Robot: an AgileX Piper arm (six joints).
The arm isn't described. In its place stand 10 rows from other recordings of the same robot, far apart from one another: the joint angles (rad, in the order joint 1, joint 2, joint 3, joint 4, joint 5, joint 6), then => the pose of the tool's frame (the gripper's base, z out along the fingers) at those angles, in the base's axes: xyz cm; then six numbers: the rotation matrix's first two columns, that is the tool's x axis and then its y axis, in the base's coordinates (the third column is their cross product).
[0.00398 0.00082 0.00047 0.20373 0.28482 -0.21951] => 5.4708 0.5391 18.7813 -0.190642 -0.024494 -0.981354 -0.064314 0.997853 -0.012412
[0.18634 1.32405 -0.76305 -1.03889 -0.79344 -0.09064] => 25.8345 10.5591 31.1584 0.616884 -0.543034 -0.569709 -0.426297 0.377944 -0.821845
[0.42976 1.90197 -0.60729 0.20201 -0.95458 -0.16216] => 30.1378 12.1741 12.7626 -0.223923 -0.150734 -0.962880 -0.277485 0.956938 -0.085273
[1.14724 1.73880 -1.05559 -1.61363 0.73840 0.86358] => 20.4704 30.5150 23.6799 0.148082 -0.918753 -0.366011 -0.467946 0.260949 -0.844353
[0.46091 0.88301 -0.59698 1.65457 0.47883 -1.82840] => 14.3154 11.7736 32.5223 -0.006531 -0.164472 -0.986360 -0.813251 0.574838 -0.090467
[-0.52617 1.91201 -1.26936 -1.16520 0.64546 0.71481] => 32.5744 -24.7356 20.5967 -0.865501 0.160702 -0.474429 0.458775 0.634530 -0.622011
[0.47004 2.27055 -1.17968 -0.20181 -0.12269 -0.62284] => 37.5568 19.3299 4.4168 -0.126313 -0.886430 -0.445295 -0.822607 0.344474 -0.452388
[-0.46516 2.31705 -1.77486 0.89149 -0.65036 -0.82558] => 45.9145 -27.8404 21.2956 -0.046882 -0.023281 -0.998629 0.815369 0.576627 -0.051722
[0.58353 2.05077 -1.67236 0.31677 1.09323 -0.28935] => 34.4285 25.7472 21.9155 -0.728244 -0.641273 -0.241724 -0.685199 0.687901 0.239364
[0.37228 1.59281 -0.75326 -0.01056 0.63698 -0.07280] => 24.1784 9.3800 15.9679 -0.883725 -0.432254 -0.179404 -0.435875 0.899767 -0.020814
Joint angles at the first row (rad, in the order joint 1, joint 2, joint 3, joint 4, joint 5, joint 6):
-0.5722 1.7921 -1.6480 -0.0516 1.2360 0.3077
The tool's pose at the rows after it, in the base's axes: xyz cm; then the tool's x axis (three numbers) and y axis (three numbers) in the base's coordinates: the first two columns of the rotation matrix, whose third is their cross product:
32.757 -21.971 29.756 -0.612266 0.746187 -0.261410 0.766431 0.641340 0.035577
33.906 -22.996 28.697 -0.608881 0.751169 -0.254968 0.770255 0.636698 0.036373
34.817 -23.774 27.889 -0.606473 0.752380 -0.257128 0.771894 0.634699 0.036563
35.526 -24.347 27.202 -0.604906 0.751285 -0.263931 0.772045 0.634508 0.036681
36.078 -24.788 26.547 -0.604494 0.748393 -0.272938 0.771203 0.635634 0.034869
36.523 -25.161 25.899 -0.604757 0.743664 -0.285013 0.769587 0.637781 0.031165
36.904 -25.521 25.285 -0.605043 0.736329 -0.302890 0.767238 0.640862 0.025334
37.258 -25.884 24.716 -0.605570 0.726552 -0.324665 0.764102 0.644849 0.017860
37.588 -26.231 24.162 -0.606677 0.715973 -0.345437 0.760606 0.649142 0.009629
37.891 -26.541 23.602 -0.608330 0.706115 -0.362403 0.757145 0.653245 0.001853
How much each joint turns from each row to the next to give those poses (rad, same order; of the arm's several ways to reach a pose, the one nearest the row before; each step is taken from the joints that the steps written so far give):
-0.0088 0.0736 -0.0564 0.0063 -0.0026 -0.0006
-0.0061 0.0618 -0.0515 0.0028 -0.0042 -0.0004
-0.0033 0.0473 -0.0414 -0.0004 -0.0081 -0.0003
-0.0016 0.0351 -0.0282 -0.0019 -0.0137 -0.0002
-0.0005 0.0268 -0.0166 -0.0044 -0.0186 -0.0003
-0.0001 0.0209 -0.0077 -0.0073 -0.0243 -0.0003
0.0000 0.0170 -0.0019 -0.0111 -0.0314 0.0000
0.0000 0.0150 -0.0002 -0.0141 -0.0349 0.0000
0.0000 0.0146 0.0000 -0.0145 -0.0336 0.0000
0.0000 0.0144 0.0001 -0.0130 -0.0300 0.0000

